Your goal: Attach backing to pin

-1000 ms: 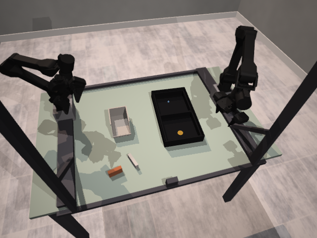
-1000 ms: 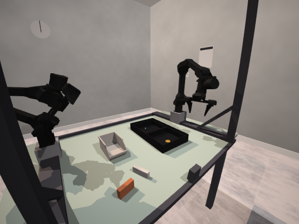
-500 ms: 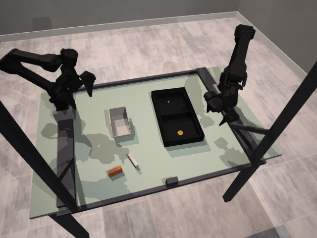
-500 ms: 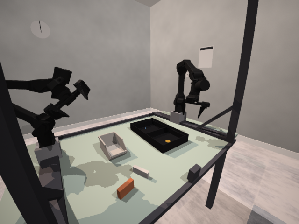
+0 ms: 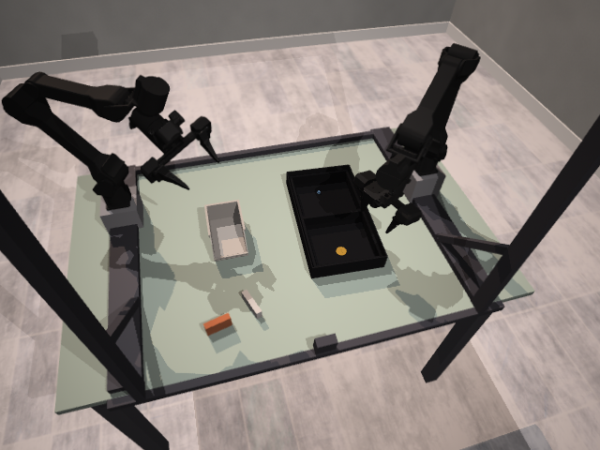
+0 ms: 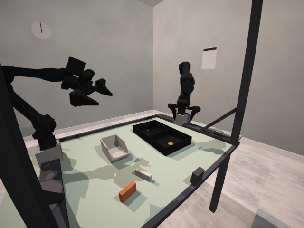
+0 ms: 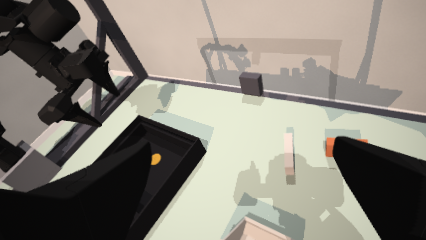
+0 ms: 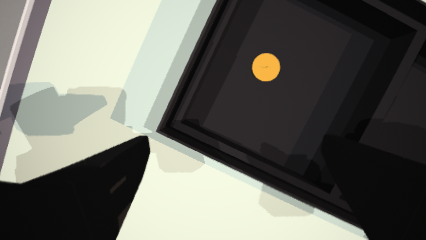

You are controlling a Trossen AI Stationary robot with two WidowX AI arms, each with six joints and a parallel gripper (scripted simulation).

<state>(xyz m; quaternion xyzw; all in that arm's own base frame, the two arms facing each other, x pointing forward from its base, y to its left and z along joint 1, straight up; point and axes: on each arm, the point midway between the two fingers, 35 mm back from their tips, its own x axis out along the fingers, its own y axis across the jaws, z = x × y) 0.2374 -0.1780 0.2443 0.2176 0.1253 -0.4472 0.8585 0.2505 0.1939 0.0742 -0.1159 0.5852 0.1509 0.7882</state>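
Now: the pin 10 mm ahead of my right hand, 80 mm to the left of it and 160 mm below it. Round my right hand: black two-compartment tray: 120 mm ahead, 80 mm to the left, 150 mm below; then orange block: 180 mm behind, 430 mm to the left, 150 mm below; then bin: 100 mm ahead, 400 mm to the left, 130 mm below.
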